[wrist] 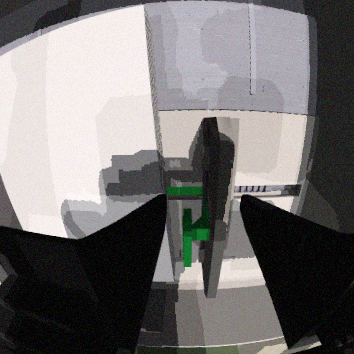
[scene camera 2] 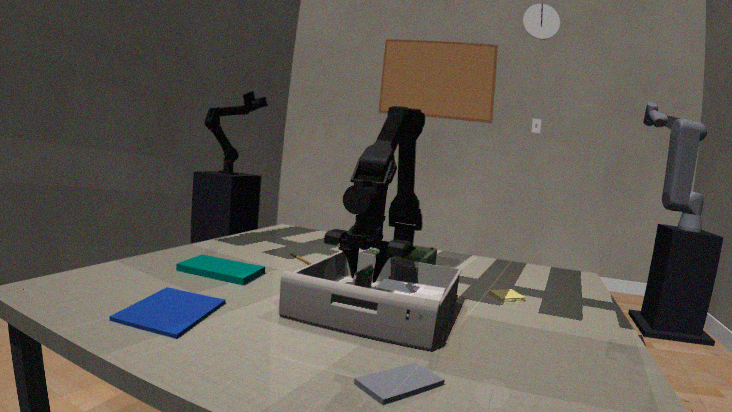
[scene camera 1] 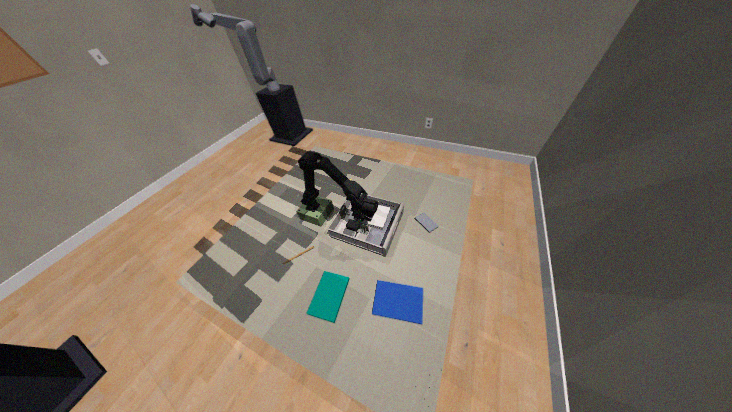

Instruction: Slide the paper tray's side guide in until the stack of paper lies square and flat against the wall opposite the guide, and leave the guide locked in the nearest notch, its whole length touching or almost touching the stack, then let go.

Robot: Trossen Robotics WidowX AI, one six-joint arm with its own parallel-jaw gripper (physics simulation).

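Places are measured from the arm's base along level axes (x right, y ahead, z up), in metres.
Where they show: gripper, between the fingertips: [wrist: 203, 201] [scene camera 2: 363, 280] [scene camera 1: 360, 224]; arm's base, origin of its link: [scene camera 1: 312, 206].
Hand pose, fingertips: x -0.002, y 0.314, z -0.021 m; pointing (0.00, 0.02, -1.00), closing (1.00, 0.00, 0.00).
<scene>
Things, the pixels of their centre, and the offset from my fingertips. "pt": a spot on its surface instead.
- grey paper tray, middle of its body: [wrist: 129, 166] [scene camera 2: 380, 289] [scene camera 1: 367, 220] dx -0.046, dy +0.019, dz -0.008 m
- white paper stack, middle of its body: [wrist: 71, 175] [scene camera 2: 405, 300] [scene camera 1: 369, 214] dx -0.102, dy +0.007, dz -0.025 m
- side guide, middle of its body: [wrist: 196, 207] [scene camera 2: 366, 284] [scene camera 1: 359, 224] dx -0.003, dy -0.012, dz -0.012 m
- notch strip, a spot on its surface: [wrist: 252, 189] pt dx +0.052, dy -0.014, dz -0.048 m
- teal block, middle of its body: [scene camera 2: 220, 268] [scene camera 1: 329, 295] dx +0.384, dy +0.017, dz -0.047 m
- blue panel, middle of its body: [scene camera 2: 170, 309] [scene camera 1: 398, 300] dx +0.280, dy +0.314, dz -0.052 m
- grey slab, middle of its body: [scene camera 2: 400, 382] [scene camera 1: 426, 222] dx -0.186, dy +0.326, dz -0.051 m
- thin brown stick, middle of its body: [scene camera 2: 305, 261] [scene camera 1: 298, 254] dx +0.271, dy -0.244, dz -0.052 m
- yellow note, middle of its body: [scene camera 2: 506, 295] dx -0.315, dy -0.264, dz -0.050 m
The grey paper tray [scene camera 1: 357, 244] [scene camera 2: 358, 319] stands on the table. The white paper stack [scene camera 1: 380, 217] [scene camera 2: 431, 291] [wrist: 95, 90] lies in it; its near edge slants slightly relative to the guide in the wrist view. The side guide [scene camera 2: 362, 277] [wrist: 214, 200], a dark upright plate with green latch parts, stands apart from this edge, with a gap between. A notch strip [wrist: 252, 189] shows on the guide's other side. My gripper [scene camera 2: 365, 279] [wrist: 203, 201] is partly open and holds nothing; its fingers straddle the guide, the left fingertip beside the stack's edge. The wall opposite the guide is unclear in the wrist view.
A teal block [scene camera 1: 328, 296] [scene camera 2: 220, 269], a blue panel [scene camera 1: 398, 301] [scene camera 2: 168, 311], a grey slab [scene camera 1: 426, 222] [scene camera 2: 399, 382], a thin brown stick [scene camera 1: 298, 255] [scene camera 2: 300, 258] and a yellow note [scene camera 2: 507, 295] lie around the tray. A green block [scene camera 1: 316, 211] stands at my arm's base.
</scene>
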